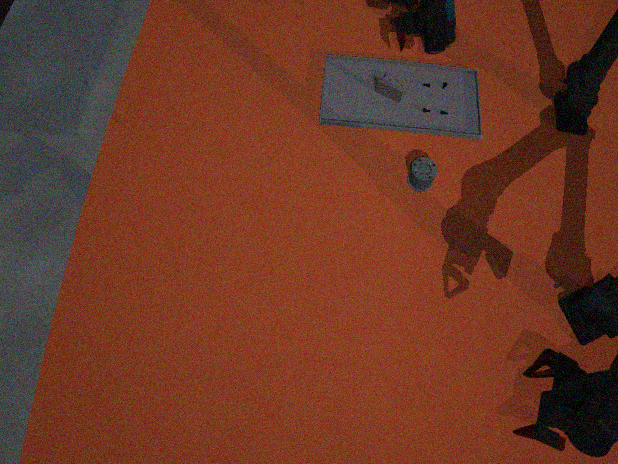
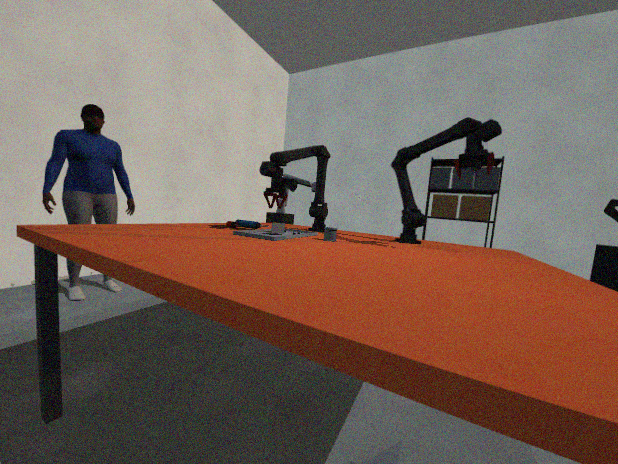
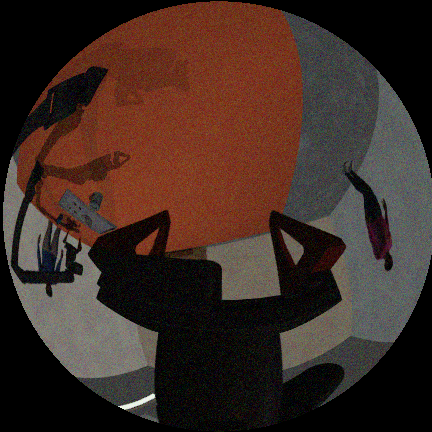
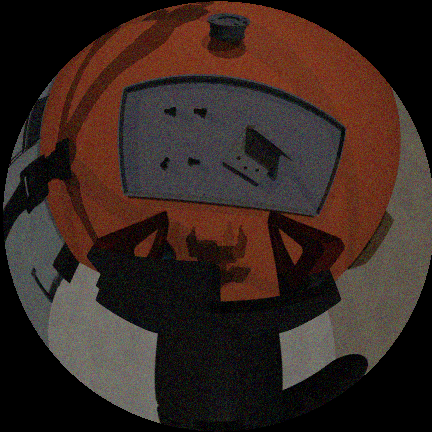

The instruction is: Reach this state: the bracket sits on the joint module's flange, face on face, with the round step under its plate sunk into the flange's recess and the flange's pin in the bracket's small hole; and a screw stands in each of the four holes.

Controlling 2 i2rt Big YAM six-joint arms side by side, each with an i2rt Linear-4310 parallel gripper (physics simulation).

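Places are measured from the left arm's base along level axes (x ahead, y left, z up), in millimetres.
Where they show: left gripper, fingertip midpoint: (image 1: 520, 403) (image 2: 473, 176) (image 3: 219, 215); right gripper, fingertip midpoint: (image 1: 419, 49) (image 2: 275, 208) (image 3: 73, 233) (image 4: 217, 216); left arm's base, origin of the base link: (image 1: 583, 316) (image 2: 407, 242); right arm's base, origin of the base link: (image 1: 569, 115) (image 2: 318, 231) (image 4: 63, 158).
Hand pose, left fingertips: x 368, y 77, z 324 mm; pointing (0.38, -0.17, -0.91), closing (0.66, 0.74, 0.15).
Note:
Each offset is from my left fingertips to the top centre of the thing. "spot": to the spot under its first point. Level surfaces: height alone.
The grey bracket (image 1: 389, 89) (image 2: 278, 228) (image 4: 262, 152) rests in the tray @(dx -233, dy -781, dz -308 mm) (image 1: 350, 110) (image 2: 255, 235) (image 4: 300, 185), its upright plate raised and its holed plate low. Several dark screws @(dx -312, dy -786, dz -309 mm) (image 1: 426, 85) (image 4: 193, 161) lie beside it. The round grey joint module @(dx -162, dy -541, dz -260 mm) (image 1: 422, 172) (image 2: 330, 234) (image 3: 95, 201) (image 4: 228, 30) stands outside the tray, flange up, with no bracket on it. My right gripper (image 2: 275, 206) (image 4: 217, 216) is open and empty, above the table near the tray's edge. My left gripper (image 1: 520, 402) (image 2: 475, 175) (image 3: 219, 215) is open and empty, high and far from the tray.
A blue screwdriver @(spot: dx -491, dy -978, dz -283 mm) (image 1: 450, 11) (image 2: 247, 224) lies beyond the tray, partly hidden by the right arm; a red tool @(dx -413, dy -1057, dz -290 mm) (image 2: 231, 224) lies near it. A shelf rack (image 2: 465, 190) and a person (image 2: 92, 160) stand behind the table. Arm shadows cross the orange table @(dz -324 mm) (image 1: 250, 250).

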